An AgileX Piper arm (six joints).
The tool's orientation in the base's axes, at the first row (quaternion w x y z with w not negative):
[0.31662 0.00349 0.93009 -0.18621]
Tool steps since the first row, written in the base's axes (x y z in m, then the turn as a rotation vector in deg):
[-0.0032 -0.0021 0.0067 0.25 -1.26 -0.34]
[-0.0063 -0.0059 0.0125 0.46 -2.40 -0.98]
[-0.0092 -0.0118 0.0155 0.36 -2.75 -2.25]
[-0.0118 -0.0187 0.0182 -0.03 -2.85 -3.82]
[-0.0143 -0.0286 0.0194 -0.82 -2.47 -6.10]
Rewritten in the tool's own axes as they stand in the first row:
[-0.0012 -0.0047 -0.0060 0.14 -1.02 0.83]
[-0.0017 -0.0106 -0.0108 0.48 -1.84 1.82]
[-0.0005 -0.0175 -0.0126 1.35 -1.74 2.81]
[0.0008 -0.0251 -0.0137 2.60 -1.34 3.77]
[0.0032 -0.0351 -0.0126 4.53 -0.30 4.83]

